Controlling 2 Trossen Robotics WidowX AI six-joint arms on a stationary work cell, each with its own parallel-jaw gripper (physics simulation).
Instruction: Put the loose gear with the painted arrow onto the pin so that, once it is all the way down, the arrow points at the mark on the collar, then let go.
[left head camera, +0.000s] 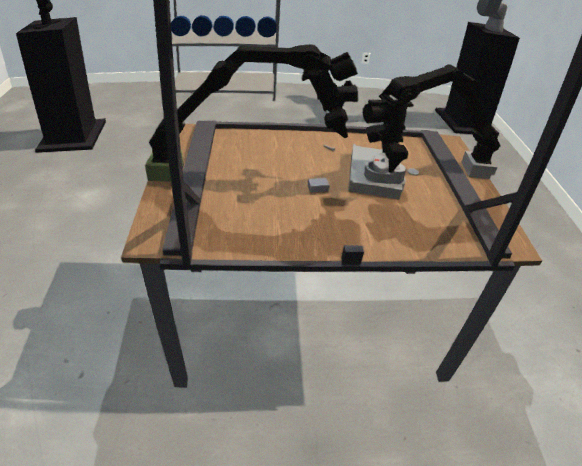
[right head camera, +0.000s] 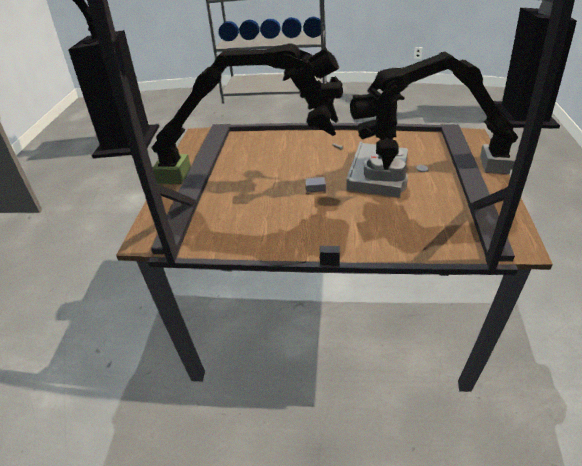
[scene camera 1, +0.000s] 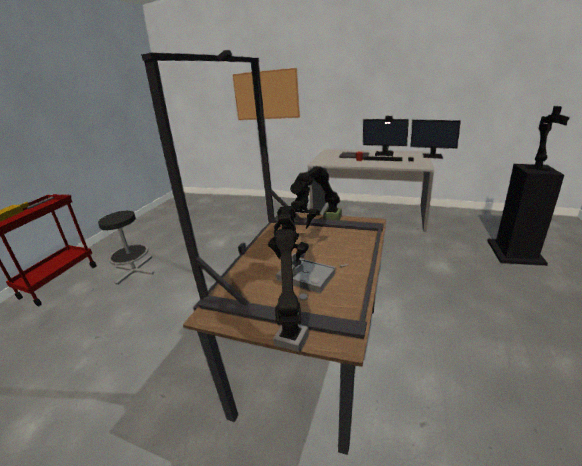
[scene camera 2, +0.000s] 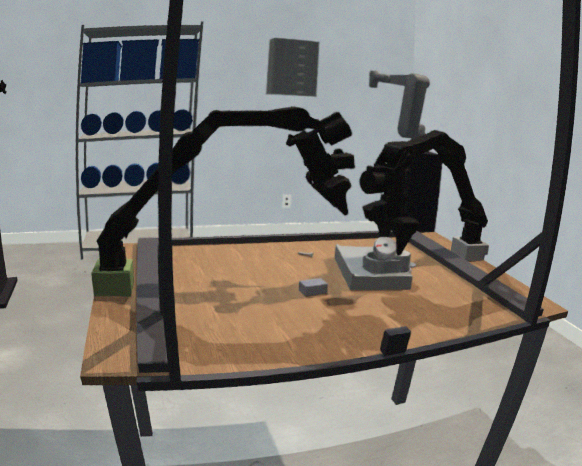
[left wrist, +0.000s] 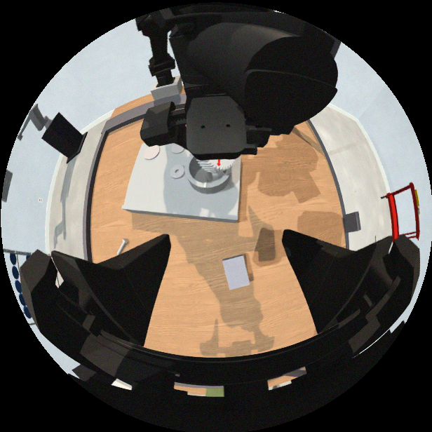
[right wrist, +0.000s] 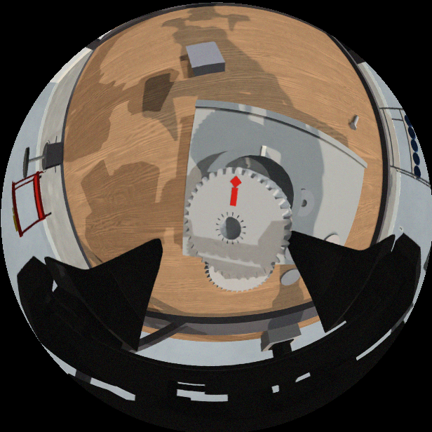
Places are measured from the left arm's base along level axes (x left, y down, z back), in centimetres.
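Where they show: left gripper, fingertip midpoint: (left head camera: 345, 130) (right head camera: 335, 128) (scene camera 1: 298, 227) (scene camera 2: 340, 210); right gripper, fingertip midpoint: (left head camera: 387, 165) (right head camera: 385, 162) (scene camera 2: 391, 250); left arm's base, link origin: (left head camera: 163, 157) (right head camera: 169, 161) (scene camera 1: 332, 210) (scene camera 2: 112, 265); right arm's base, link origin: (left head camera: 481, 158) (right head camera: 499, 152) (scene camera 1: 290, 332) (scene camera 2: 471, 240).
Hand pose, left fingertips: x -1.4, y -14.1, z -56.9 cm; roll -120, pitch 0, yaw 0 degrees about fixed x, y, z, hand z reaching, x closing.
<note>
Each offset is from my left fingertips to the top centre of the thing. "*": to the spot under its first point.
The loose gear {dx +0.5, dy +7.7, dz -13.5 cm} (scene camera 2: 384, 248) (right wrist: 207, 210) is light grey, with a red arrow (right wrist: 233, 196) pointing toward the top of the right wrist view. It sits raised over the grey collar {* dx -2.1, dy +14.1, dz -12.2 cm} (scene camera 2: 382, 265) (left wrist: 212, 186); the pin is hidden under it. Another toothed gear (right wrist: 240, 284) shows partly beneath its edge. My right gripper (right wrist: 225, 242) is open, low over the gear; its fingers stand on either side of the gear's near part, with no grip visible. The collar mark cannot be made out clearly. My left gripper (left wrist: 227, 238) is open and empty, high left of the base.
The collar is on a grey base plate (left wrist: 145, 197) (right wrist: 327, 160). A small grey block {dx -2.4, dy +17.7, dz +6.3 cm} (scene camera 2: 313, 287) (left wrist: 235, 272) and a bolt (left wrist: 122, 245) (right wrist: 354, 121) lie left of it in scene camera 2. A small disc {dx +12.2, dy +19.8, dz -28.5 cm} (right head camera: 422, 168) lies right of the plate. Dark frame posts (scene camera 2: 167, 200) rise at the table's sides.
</note>
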